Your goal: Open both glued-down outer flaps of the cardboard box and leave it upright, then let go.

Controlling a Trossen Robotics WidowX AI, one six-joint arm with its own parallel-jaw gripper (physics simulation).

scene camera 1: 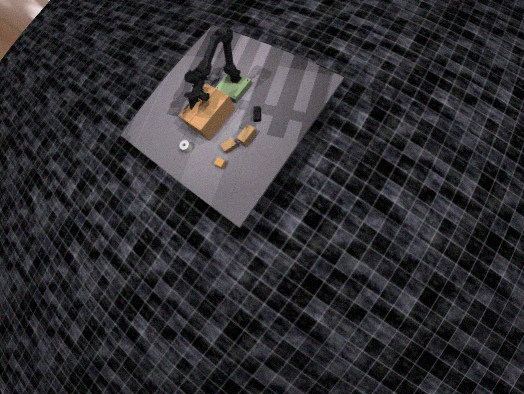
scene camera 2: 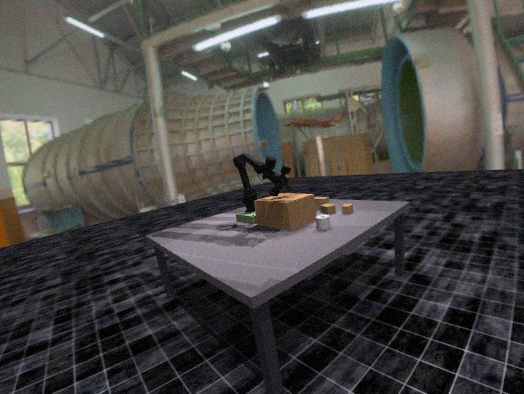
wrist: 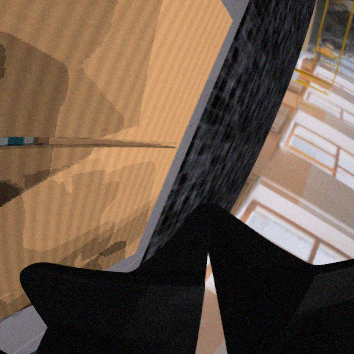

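Seen in the pictures: gripper, between the fingertips: (scene camera 1: 190,109) (scene camera 2: 290,188) (wrist: 206,212); arm's base, origin of its link: (scene camera 1: 236,79) (scene camera 2: 251,211).
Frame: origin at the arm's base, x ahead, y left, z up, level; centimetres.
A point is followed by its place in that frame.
The cardboard box (scene camera 1: 220,120) {y 12.4, x 33.4, z -0.1 cm} (scene camera 2: 285,212) {y -9.6, x 46.5, z 4.9 cm} stands upright on the grey table (scene camera 1: 235,200) {y 54.5, x 71.3, z -5.1 cm} (scene camera 2: 215,252) {y -50.0, x 39.0, z -5.2 cm}. Its top flaps look nearly flat in the scene views. In the wrist view the two outer flaps (wrist: 192,45) {y 8.2, x 44.4, z 10.4 cm} (wrist: 115,185) {y -1.3, x 42.3, z 10.4 cm} lie on either side of a thin seam. The seam narrows to the right, and a teal and white strip shows in it at the left. My gripper (scene camera 1: 192,106) {y 0.6, x 41.7, z 16.0 cm} (scene camera 2: 276,192) (wrist: 206,212) {y 0.6, x 41.7, z 16.0 cm} is shut and empty, with its fingertips low over the box top near one edge. Whether they touch the cardboard cannot be told.
The arm's base stands by a green block (scene camera 1: 241,91) {y 9.9, x 6.4, z -0.9 cm} (scene camera 2: 244,218) {y -9.7, x 5.3, z -2.3 cm} behind the box. A white roll (scene camera 1: 181,147) {y 1.5, x 64.5, z 1.0 cm} (scene camera 2: 323,223) {y -0.9, x 64.3, z -1.8 cm} stands near the box. Small cardboard boxes (scene camera 1: 246,135) {y 36.8, x 33.7, z 2.8 cm} (scene camera 1: 228,145) {y 29.4, x 45.0, z -0.2 cm} (scene camera 1: 220,162) {y 32.4, x 57.3, z -0.2 cm} and a black object (scene camera 1: 257,114) {y 31.2, x 15.5, z -1.9 cm} lie on the table.
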